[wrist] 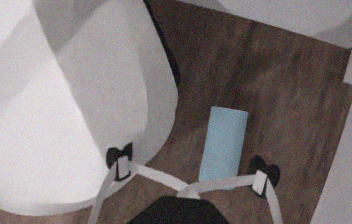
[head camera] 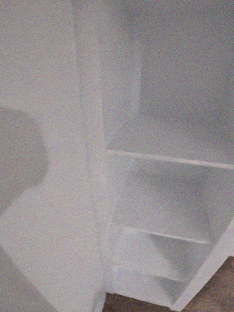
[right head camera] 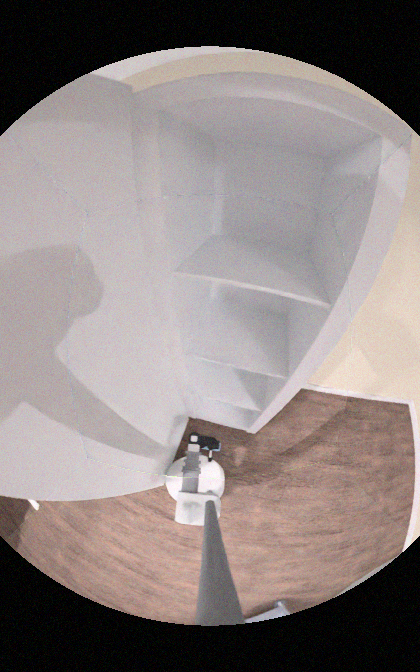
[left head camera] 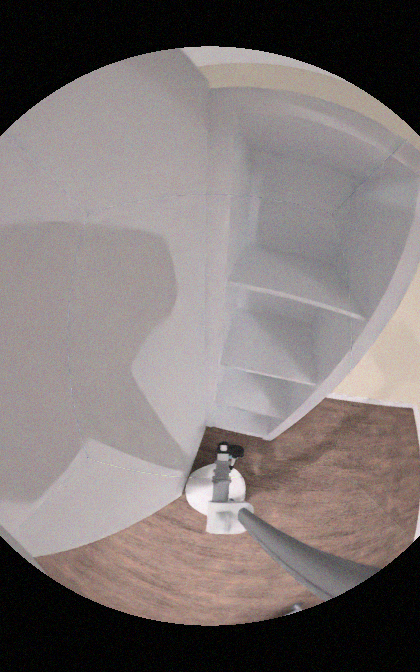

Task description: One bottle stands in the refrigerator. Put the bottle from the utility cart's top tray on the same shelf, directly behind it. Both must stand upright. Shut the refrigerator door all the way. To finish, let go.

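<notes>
A light blue bottle lies on its side on the floor in the wrist view; a sliver of blue shows by the wrist in the right head view. My gripper is open above it. The bottle is nearer the right fingertip, and the fingers do not grip it. The white refrigerator stands open, its door swung out to the left. No bottle shows on the visible shelf surfaces. The utility cart's top tray cannot be made out.
My white round base stands close to the door's lower edge, below the arm. The brown wood floor stretches right of it to a cream wall. A pale object shows at the bottom edge.
</notes>
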